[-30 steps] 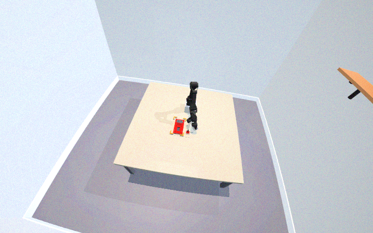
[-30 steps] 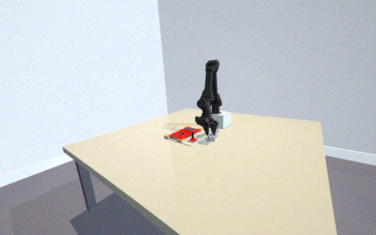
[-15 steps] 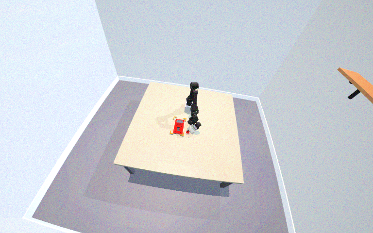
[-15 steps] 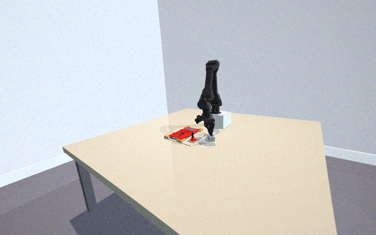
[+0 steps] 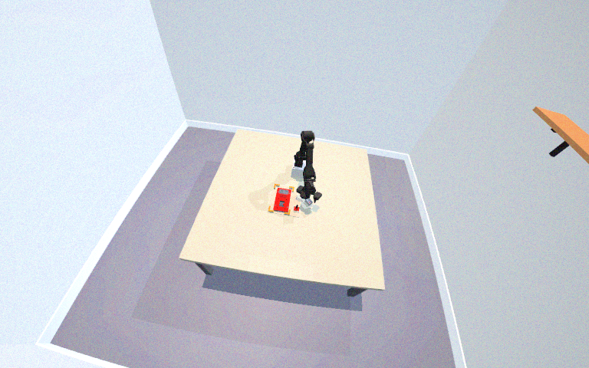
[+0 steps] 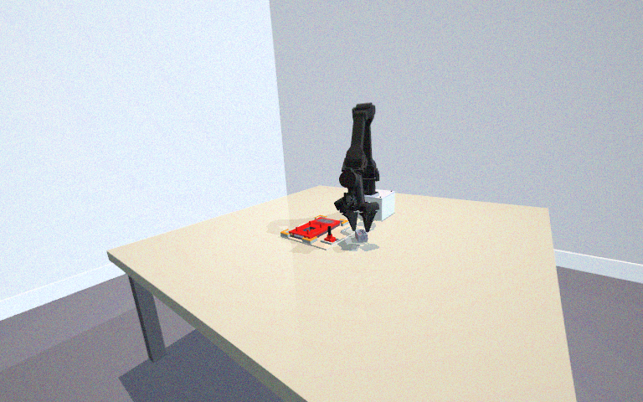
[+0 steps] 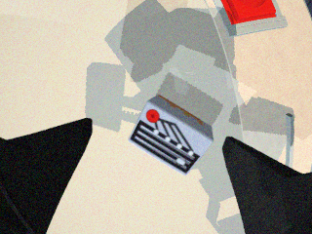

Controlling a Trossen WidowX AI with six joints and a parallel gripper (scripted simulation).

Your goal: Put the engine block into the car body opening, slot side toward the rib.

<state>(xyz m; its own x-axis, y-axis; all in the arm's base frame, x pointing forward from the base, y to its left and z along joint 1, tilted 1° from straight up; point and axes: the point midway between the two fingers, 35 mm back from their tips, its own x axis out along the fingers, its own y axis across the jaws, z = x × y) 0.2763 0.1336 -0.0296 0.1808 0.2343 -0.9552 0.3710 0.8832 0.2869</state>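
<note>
My gripper tip is 10 mm past the engine block and 20 mm above it.
</note>
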